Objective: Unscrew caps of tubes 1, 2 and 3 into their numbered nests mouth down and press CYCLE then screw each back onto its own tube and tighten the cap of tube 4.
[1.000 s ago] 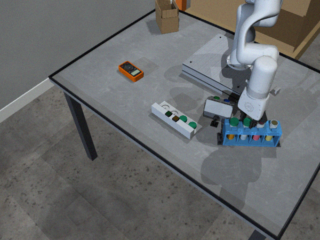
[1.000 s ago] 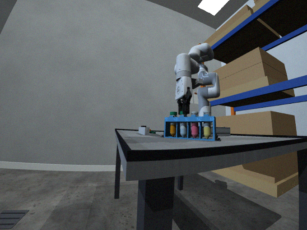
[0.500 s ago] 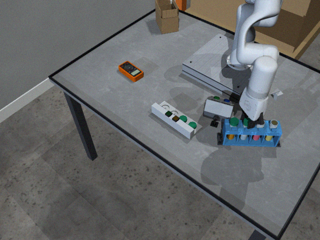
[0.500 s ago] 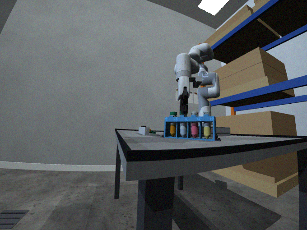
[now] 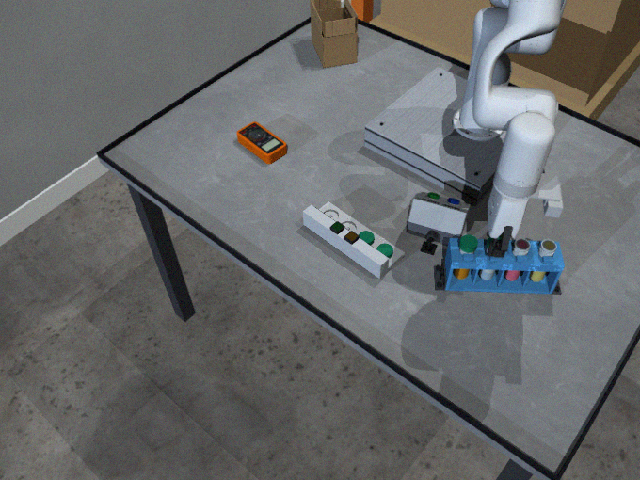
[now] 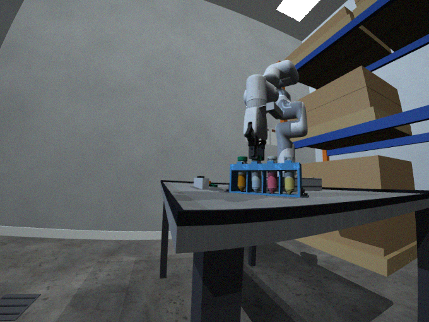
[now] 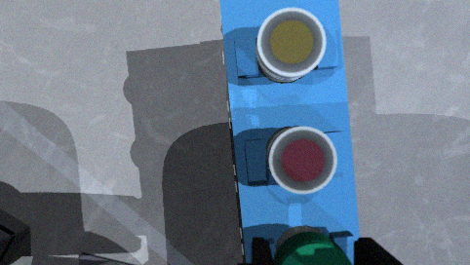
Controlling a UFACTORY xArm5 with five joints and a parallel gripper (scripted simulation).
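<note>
Now: hand 20 mm above the threaded neck. The rest, counted from my hand: green key: 80 mm behind, 190 mm to the right, 60 mm below; then blue key: 90 mm behind, 140 mm to the right, 60 mm below; then key housing: 70 mm behind, 160 mm to the right, 80 mm below.
</note>
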